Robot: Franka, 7 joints.
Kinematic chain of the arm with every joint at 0, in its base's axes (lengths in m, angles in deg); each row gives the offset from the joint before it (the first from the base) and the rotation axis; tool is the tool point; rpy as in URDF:
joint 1: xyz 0 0 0.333 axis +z
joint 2: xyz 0 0 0 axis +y
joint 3: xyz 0 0 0.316 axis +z
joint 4: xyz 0.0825 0 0 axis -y
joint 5: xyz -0.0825 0 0.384 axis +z
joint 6: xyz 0 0 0 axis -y
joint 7: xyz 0.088 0 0 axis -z
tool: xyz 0 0 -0.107 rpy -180 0 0
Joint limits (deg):
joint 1: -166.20..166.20
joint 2: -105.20..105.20
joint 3: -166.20..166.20
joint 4: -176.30..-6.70
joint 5: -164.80..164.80
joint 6: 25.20..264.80
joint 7: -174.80..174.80
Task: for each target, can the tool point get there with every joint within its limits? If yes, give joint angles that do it. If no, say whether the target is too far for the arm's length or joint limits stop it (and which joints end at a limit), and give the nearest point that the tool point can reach.
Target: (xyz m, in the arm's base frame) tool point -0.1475 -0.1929 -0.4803
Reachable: no: joint limits stop it (at a limit: joint 2) | nearest point -0.1521 -0.1989 -0.3597 | short by 0.121 m
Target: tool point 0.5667 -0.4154 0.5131
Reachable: yes | joints 94.84 -78.93 -92.25 -84.01 111.13 83.24 -81.10
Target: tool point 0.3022 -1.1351 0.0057
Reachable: no: too far | nearest point 0.2126 -0.7986 0.1027 | short by 0.361 m
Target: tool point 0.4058 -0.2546 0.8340
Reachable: yes | joints 134.18 -79.55 -4.46 -51.24 -36.57 59.52 85.26
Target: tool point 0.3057 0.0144 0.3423
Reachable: yes | joints 116.44 30.57 -88.00 -155.58 116.24 216.55 -77.83
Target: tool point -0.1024 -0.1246 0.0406
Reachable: yes | joints -60.18 -81.74 -132.90 -157.29 111.29 193.68 -117.66
